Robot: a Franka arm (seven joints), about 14 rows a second.
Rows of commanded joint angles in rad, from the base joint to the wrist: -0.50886 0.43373 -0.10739 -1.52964 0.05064 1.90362 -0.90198; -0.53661 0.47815 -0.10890 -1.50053 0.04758 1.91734 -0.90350; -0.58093 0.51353 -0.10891 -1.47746 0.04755 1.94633 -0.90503; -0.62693 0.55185 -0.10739 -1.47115 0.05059 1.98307 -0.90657; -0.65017 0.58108 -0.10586 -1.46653 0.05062 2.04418 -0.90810; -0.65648 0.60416 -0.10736 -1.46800 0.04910 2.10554 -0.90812; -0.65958 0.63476 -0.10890 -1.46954 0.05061 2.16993 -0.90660; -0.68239 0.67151 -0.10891 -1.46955 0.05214 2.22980 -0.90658; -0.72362 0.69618 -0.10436 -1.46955 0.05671 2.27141 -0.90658; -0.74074 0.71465 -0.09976 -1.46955 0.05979 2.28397 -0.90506; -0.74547 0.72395 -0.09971 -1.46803 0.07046 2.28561 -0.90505; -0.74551 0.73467 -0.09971 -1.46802 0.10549 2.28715 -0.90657
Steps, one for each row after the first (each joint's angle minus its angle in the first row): -0.02775 0.04442 -0.00151 0.02911 -0.00306 0.01372 -0.00152; -0.07207 0.07980 -0.00152 0.05218 -0.00309 0.04271 -0.00305; -0.11807 0.11812 0.00000 0.05849 -0.00005 0.07945 -0.00459; -0.14131 0.14735 0.00153 0.06311 -0.00002 0.14056 -0.00612; -0.14762 0.17043 0.00003 0.06164 -0.00154 0.20192 -0.00614; -0.15072 0.20103 -0.00151 0.06010 -0.00003 0.26631 -0.00462; -0.17353 0.23778 -0.00152 0.06009 0.00150 0.32618 -0.00460; -0.21476 0.26245 0.00303 0.06009 0.00607 0.36779 -0.00460; -0.23188 0.28092 0.00763 0.06009 0.00915 0.38035 -0.00308; -0.23661 0.29022 0.00768 0.06161 0.01982 0.38199 -0.00307; -0.23665 0.30094 0.00768 0.06162 0.05485 0.38353 -0.00459
